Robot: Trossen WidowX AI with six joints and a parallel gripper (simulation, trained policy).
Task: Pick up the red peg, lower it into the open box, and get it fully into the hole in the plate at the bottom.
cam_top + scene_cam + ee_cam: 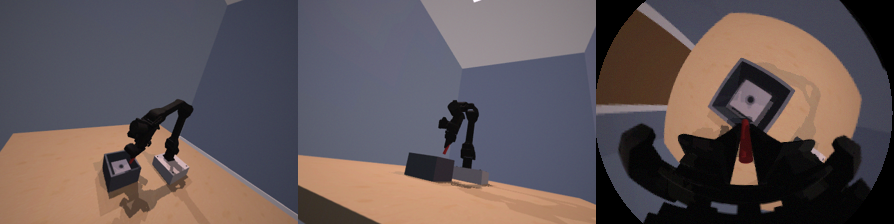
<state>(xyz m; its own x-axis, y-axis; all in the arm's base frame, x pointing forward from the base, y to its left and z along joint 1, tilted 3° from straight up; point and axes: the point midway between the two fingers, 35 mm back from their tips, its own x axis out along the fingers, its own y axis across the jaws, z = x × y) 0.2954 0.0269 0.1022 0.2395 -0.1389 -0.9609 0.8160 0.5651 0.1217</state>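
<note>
Now: the red peg 1 cm behind my gripper tip, 1 cm to the left of it and 1 cm above it. Round my gripper tip: dark box: 3 cm ahead, 4 cm to the right, 12 cm below; then light grey plate: 3 cm ahead, 4 cm to the right, 10 cm below.
</note>
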